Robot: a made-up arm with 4 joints. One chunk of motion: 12 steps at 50 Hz.
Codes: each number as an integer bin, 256 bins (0 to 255) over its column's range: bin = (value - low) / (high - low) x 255, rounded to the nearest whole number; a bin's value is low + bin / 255 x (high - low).
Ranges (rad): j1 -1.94..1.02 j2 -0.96..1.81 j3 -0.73..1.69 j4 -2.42..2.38
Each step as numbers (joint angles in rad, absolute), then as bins.
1 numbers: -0.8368 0.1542 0.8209 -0.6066
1 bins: 95 103 163 96
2 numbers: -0.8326 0.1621 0.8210 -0.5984
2 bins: 95 103 163 97
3 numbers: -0.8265 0.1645 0.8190 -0.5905
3 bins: 96 104 163 97
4 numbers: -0.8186 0.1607 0.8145 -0.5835
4 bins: 97 103 163 98
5 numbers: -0.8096 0.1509 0.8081 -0.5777
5 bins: 97 102 162 98
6 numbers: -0.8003 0.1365 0.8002 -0.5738
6 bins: 98 101 161 98
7 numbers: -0.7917 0.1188 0.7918 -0.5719
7 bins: 99 99 160 98
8 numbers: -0.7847 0.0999 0.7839 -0.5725
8 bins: 100 98 160 98
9 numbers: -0.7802 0.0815 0.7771 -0.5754
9 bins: 100 96 159 98
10 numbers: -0.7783 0.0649 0.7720 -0.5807
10 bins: 100 94 158 98
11 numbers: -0.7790 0.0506 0.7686 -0.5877
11 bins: 100 93 158 97
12 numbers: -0.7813 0.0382 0.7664 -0.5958
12 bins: 100 92 158 97
